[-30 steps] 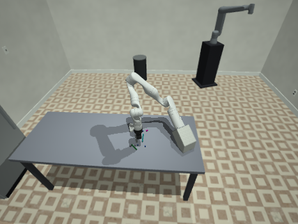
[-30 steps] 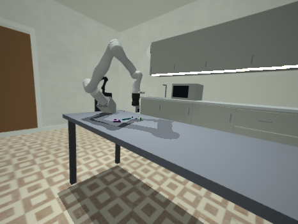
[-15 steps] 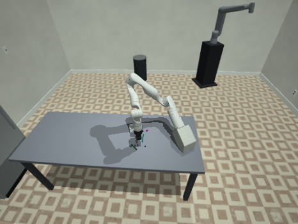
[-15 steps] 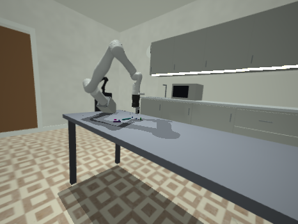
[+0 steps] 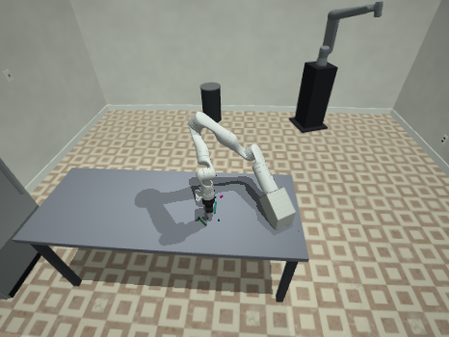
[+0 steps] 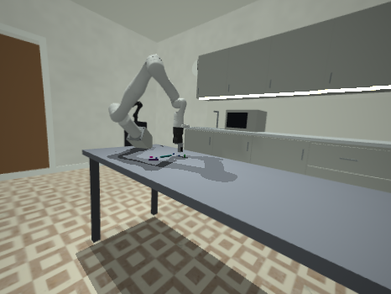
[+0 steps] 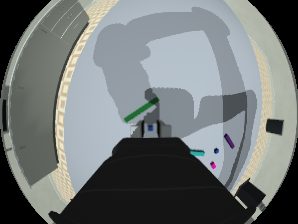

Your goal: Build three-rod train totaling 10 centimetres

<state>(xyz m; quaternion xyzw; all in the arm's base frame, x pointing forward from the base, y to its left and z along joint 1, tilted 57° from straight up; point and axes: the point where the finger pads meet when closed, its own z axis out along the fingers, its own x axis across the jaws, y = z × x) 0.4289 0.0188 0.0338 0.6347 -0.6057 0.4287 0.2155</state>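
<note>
Now: the green rod 30 mm ahead of my hand, 10 mm to the left of it and 50 mm below it. From my hand the other things lie so: magenta rod: 140 mm behind, 160 mm to the right, 50 mm below; turquoise rod: 80 mm behind, 70 mm to the right, 50 mm below; purple rod: 80 mm behind, 210 mm to the right, 50 mm below.
</note>
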